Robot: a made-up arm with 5 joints.
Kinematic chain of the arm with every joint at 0, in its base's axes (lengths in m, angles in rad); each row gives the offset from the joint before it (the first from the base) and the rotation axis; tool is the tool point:
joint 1: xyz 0 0 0.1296 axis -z
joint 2: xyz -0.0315 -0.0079 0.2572 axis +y
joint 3: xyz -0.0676 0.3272 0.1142 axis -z
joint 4: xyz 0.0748 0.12 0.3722 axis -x
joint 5: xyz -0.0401 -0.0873 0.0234 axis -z
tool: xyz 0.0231 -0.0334 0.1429
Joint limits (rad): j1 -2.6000..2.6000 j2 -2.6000..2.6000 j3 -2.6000..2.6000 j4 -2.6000..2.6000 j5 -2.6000..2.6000
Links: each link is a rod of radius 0.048 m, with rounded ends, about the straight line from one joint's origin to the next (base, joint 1, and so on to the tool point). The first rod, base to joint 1, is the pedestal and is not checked.
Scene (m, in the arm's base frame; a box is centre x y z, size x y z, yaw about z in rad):
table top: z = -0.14
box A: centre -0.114 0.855 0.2 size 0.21 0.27 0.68 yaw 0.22
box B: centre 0.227 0.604 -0.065 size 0.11 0.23 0.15 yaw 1
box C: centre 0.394 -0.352 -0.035 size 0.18 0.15 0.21 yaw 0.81
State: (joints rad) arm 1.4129 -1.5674 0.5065 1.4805 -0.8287
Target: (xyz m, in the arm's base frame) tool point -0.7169 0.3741 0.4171
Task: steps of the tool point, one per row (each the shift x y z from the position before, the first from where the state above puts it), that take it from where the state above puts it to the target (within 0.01 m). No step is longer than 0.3 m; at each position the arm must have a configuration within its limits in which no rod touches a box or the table.
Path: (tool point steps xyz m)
1: -0.1973 0.0147 0.1707
2: -0.1466 -0.0712 0.1378
3: -0.0688 -0.1089 0.0933
4: 0.0036 -0.0959 0.0423
5: -0.1403 0.0299 -0.0283
6: -0.1320 0.0260 -0.0632
7: -0.1152 0.0200 -0.0955
8: -0.0905 0.0122 -0.1230
9: -0.0593 0.0031 -0.1432
10: -0.1031 -0.0625 -0.0449
11: -0.0880 -0.0931 -0.0501

